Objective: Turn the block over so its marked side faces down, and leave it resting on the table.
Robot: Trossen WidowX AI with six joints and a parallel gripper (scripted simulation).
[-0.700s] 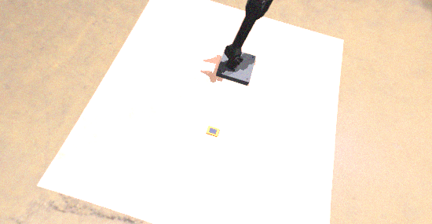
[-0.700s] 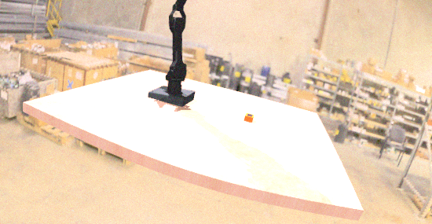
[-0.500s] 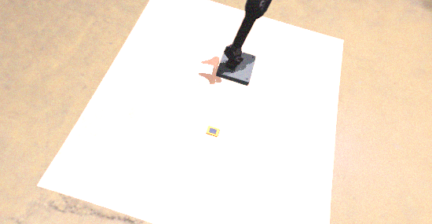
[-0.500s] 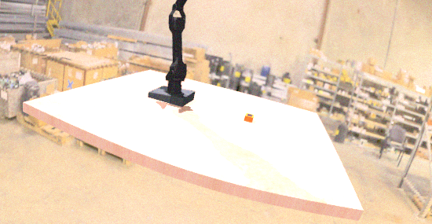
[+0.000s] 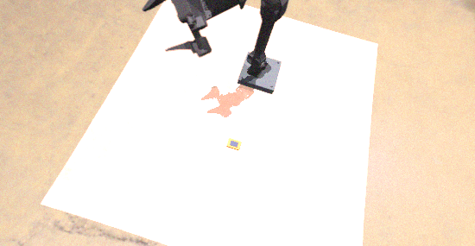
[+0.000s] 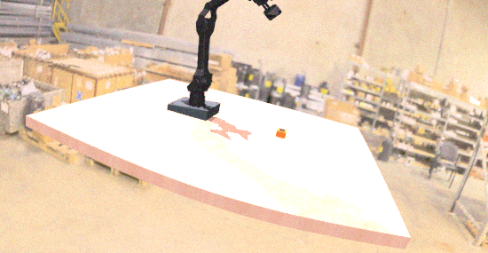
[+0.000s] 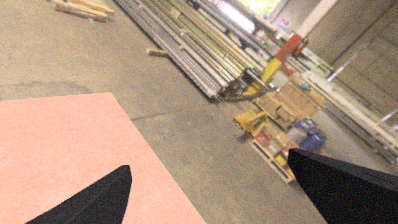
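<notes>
The block is 490 mm below my gripper tip, 280 mm to the left of it and 70 mm ahead of it.
</notes>
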